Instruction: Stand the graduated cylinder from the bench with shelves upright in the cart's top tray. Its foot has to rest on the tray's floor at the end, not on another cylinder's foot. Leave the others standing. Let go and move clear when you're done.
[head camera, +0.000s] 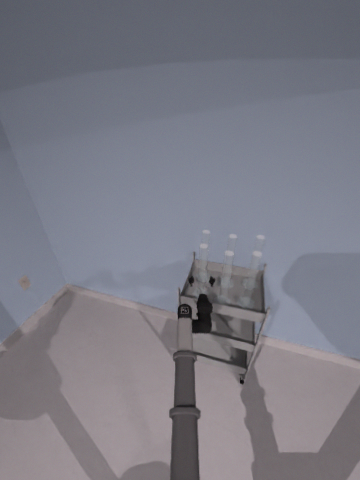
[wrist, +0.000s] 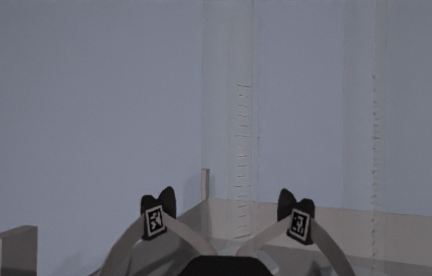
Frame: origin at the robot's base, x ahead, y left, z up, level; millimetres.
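Seen in the pictures: hand at its tool point: (head camera: 201, 279) (wrist: 226, 209).
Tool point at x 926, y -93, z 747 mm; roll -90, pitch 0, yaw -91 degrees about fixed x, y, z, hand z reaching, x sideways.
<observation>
Pixels of each thing's top centre, then the offset from my tool point to it. "spot": a spot on its surface instead.
- clear graduated cylinder at its top centre: (head camera: 203, 245) dx -1, dy +0, dz +223 mm
- cart's lower shelf at a spot on its surface: (head camera: 230, 340) spot: dx -156, dy -168, dz -322 mm
My gripper (head camera: 201, 281) (wrist: 227, 214) is open, its fingertips wide apart at the left side of the cart's top tray (head camera: 235, 310) (wrist: 332, 220). A clear graduated cylinder (head camera: 203, 259) (wrist: 215, 125) stands upright at the tray's front left, in line with the gap between the fingers and touching neither. Another cylinder (head camera: 206, 238) (wrist: 256, 125) stands behind it, partly overlapped. Further cylinders (head camera: 229, 265) (head camera: 256, 265) (head camera: 233, 243) (head camera: 260, 243) stand upright to the right; one also shows at the right of the wrist view. The feet are faint; their exact contact is unclear. The bench does not show.
The cart's lower shelf (head camera: 230, 340) is below the tray. A corner post (wrist: 205, 185) rises at the tray's back left. My arm (head camera: 184, 380) reaches in from the front, beside the cart's left front. The blue wall (head camera: 150, 200) is close behind the cart.
</observation>
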